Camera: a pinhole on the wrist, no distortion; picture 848 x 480 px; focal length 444.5 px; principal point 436.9 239.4 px. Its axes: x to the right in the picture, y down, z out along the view. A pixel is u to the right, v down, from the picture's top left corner.
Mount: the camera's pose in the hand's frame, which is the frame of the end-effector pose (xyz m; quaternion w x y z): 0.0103 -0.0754 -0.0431 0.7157 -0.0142 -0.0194 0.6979
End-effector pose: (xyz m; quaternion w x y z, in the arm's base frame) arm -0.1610 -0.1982 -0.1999 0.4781 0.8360 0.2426 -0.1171
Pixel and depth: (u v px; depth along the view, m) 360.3 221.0 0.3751
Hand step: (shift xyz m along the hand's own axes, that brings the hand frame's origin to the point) 0.0063 -0.1429 0.3318
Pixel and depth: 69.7 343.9 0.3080
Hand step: -0.0830 -0.3300 0.2591
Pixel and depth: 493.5 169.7 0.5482
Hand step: 0.0718 -0.0115 0.5091
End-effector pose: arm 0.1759 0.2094 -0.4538 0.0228 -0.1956 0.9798 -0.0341
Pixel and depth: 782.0 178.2 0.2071
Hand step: 0.0329 0.0832 0.1664
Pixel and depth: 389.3 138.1 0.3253
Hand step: 0.0680 -0.1143 0.2851
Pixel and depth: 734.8 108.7 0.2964
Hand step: 0.0882 0.1190 0.2587
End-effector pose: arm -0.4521 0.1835 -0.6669 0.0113 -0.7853 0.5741 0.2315
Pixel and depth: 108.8 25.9 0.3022
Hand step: 0.1353 -0.3041 0.2639
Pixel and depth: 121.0 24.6 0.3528
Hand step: 0.1575 -0.3327 0.3154
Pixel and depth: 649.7 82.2 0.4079
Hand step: 0.1398 0.1134 0.3727
